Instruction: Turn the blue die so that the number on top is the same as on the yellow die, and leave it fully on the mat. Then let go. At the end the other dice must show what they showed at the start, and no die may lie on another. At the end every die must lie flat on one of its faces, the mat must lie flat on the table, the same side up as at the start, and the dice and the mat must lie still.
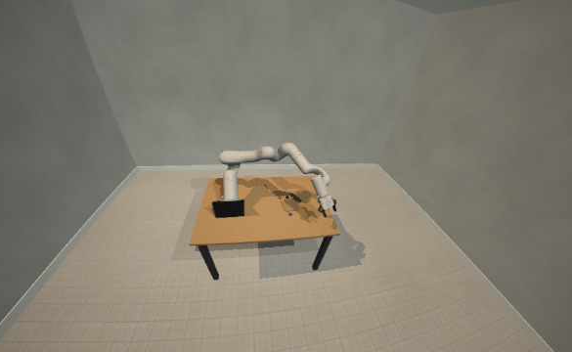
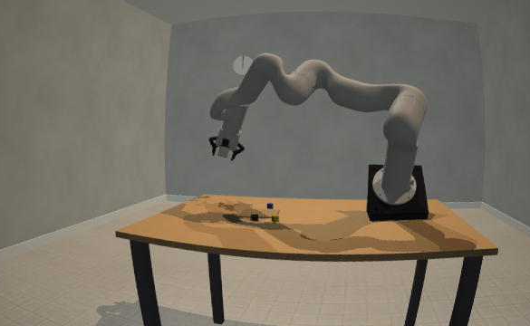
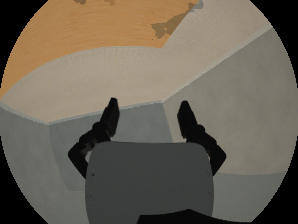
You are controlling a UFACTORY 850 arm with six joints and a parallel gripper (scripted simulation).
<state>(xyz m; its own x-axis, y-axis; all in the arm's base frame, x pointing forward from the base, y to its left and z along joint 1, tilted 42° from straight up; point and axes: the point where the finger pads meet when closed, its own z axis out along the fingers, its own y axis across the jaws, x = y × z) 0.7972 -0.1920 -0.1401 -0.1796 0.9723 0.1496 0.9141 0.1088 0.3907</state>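
My gripper is now 27 cm past the blue die, 19 cm above it and 17 cm to the right of it. The rest, counted from my hand: yellow die 39 cm to the left, 35 cm behind, 19 cm below; black die 39 cm to the left, 28 cm behind, 19 cm below; tan mat 28 cm to the left, 26 cm behind, 20 cm below.
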